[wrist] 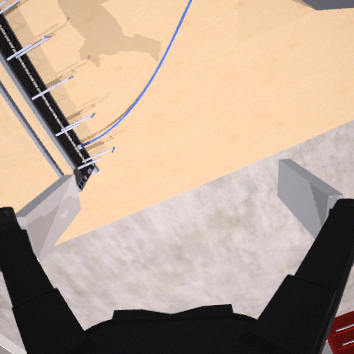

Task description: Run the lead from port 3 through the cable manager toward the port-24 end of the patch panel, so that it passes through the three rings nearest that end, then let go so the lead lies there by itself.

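The blue lead comes out of a port near the lower end of the black patch panel at the upper left and curves away to the top edge of the view. Several thin metal rings of the cable manager stick out along the panel, among them one ring just above the lead's plug and one ring at the panel's near end. The lead lies outside the rings further up. Port numbers cannot be read. My gripper is wide open and empty, high above the table's edge, with the panel's near end beyond its left finger.
The wooden table fills the upper part, with its edge running diagonally beneath the gripper. A grey rail runs alongside the panel. A dark grey object shows at the top right. A red cabinet shows at the lower right.
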